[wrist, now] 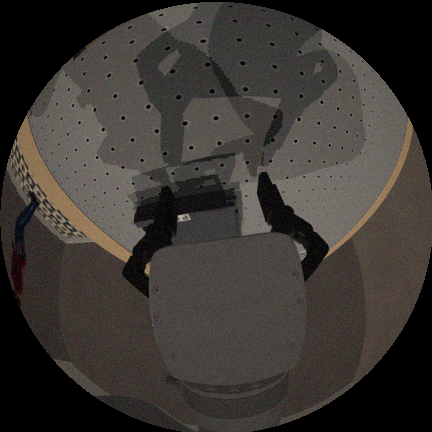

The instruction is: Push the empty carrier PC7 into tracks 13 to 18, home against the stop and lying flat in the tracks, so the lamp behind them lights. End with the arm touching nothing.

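Places are measured from the arm's base along level axes (x right, y ahead, z up), in millimetres.
Pixels of known places: gripper, between the fingertips: (214, 187).
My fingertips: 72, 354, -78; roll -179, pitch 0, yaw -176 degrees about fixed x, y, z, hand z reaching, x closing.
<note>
Behind a point stands the place of what it marks, as x, y, z.
My gripper (214, 187) {72, 354, -78} is open, with its two black fingers spread wide and nothing between the tips. A dark grey box-like body (209, 224) {84, 428, -83} with a small white label (184, 218) {107, 380, -64} shows low in the wrist view, partly behind the left finger and the gripper housing. It may be carrier PC7, but the label is too small and too much covered to read. A black bar (205, 201) {83, 370, -75} runs along its far edge, and the left finger overlaps it in view. Whether the finger touches it, I cannot tell. The track numbers, the stop and a lit lamp cannot be made out.
The grey perforated table top (320, 192) {-85, 386, -94} has a wooden edge (385, 200) {-482, 421, -105} and carries large arm shadows. A checkered strip (45, 210) runs outside the left edge. A person in a red top (18, 272) and blue trousers stands at the far left. A small white thing shows behind the right finger.
</note>
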